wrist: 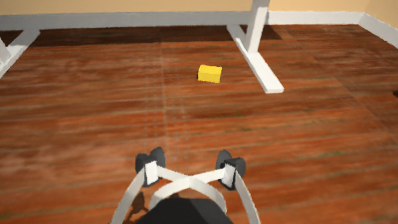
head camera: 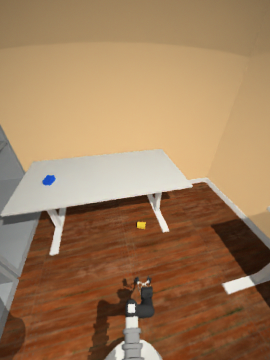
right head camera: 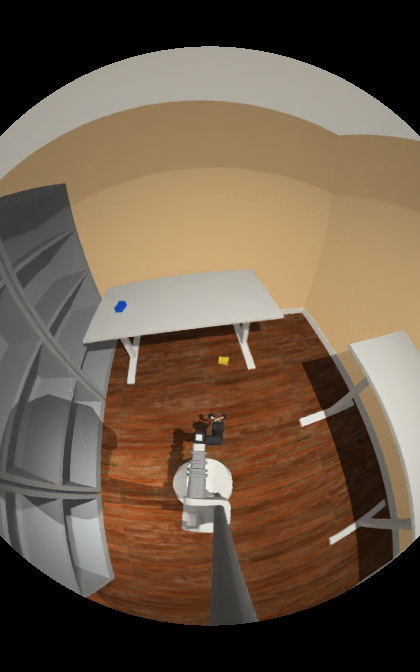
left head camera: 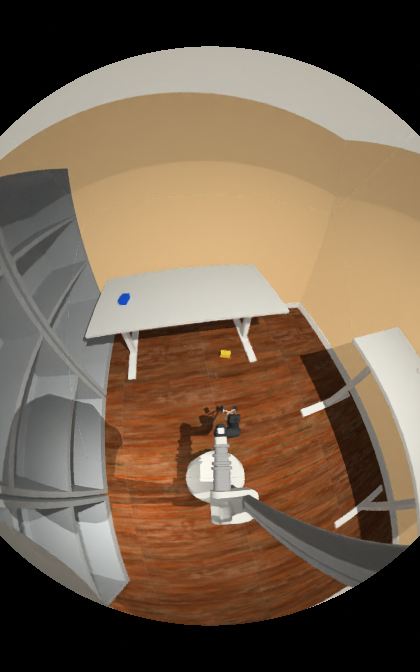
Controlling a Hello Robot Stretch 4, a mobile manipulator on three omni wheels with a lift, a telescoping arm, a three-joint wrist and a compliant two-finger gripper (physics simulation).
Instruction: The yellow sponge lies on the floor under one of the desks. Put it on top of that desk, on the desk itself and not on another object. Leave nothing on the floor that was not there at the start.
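Places are measured from the robot's base along level axes (x ahead, y right, z down), in metres.
Pixels of known places: gripper, fingertip midpoint: (wrist: 190, 161) (head camera: 142, 278).
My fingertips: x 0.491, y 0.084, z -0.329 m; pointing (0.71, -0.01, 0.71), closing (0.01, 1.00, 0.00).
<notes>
Ahead of a thing's pixels: the offset from my fingertips to its middle. "*": to the spot under its first point. Level surfaces: height alone.
The yellow sponge {dz +0.335, dx +0.685, dy +0.056 m} (head camera: 141, 225) (left head camera: 225, 354) (right head camera: 223, 360) (wrist: 209, 74) lies on the floor by the white desk {dz -0.363 m} (head camera: 110, 175) (left head camera: 200, 295) (right head camera: 195, 302), a little left of its right foot. In the wrist view it is ahead of the fingers and slightly right of their middle. My gripper (head camera: 143, 281) (left head camera: 227, 409) (right head camera: 217, 416) (wrist: 190, 161) is open and empty. It points down and forward above the floor, on the near side of the sponge and apart from it.
A blue object {dz -0.385, dx +0.683, dy -0.803 m} (head camera: 49, 180) (left head camera: 124, 299) (right head camera: 120, 306) lies on the desk's left part. A grey shelf unit (left head camera: 89, 382) stands at the left. A second white desk (left head camera: 385, 350) (right head camera: 382, 352) stands at the right, its foot {* dz +0.332, dx +0.002, dy +0.888 m} (head camera: 239, 285) reaching toward the middle.
</notes>
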